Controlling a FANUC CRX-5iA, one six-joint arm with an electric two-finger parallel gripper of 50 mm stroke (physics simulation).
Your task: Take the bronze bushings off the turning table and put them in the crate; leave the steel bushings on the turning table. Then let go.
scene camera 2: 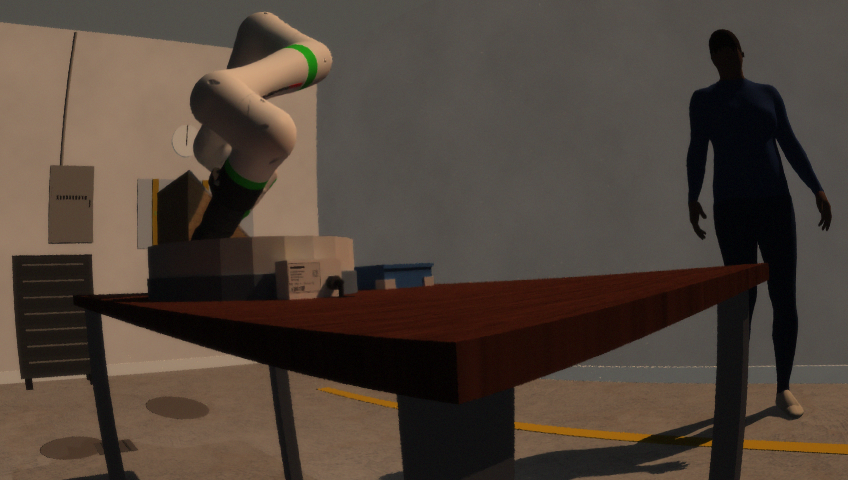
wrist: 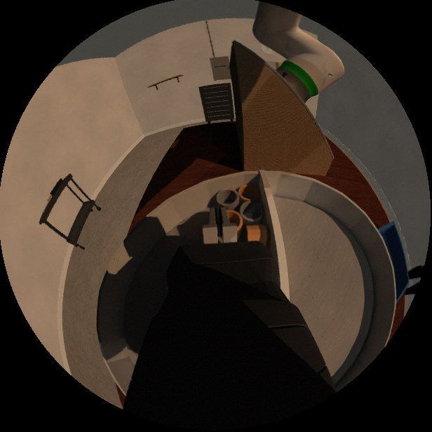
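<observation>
The turning table is a round, pale-walled tray with a divider. Left of the divider in the wrist view stand steel bushings and bronze bushings, close together. The last bronze one shows its side and is partly covered by the gripper body. My gripper is down among them, shut on the wall of the middle bronze bushing; its fingers hide part of that ring. In scene camera 2 the fingers are hidden behind the table's wall. The blue crate stands outside the table wall.
A tall brown panel stands just behind the turning table. A pale labelled box is at its front. The wooden table's edge faces scene camera 2. A person stands behind the wooden table at the right.
</observation>
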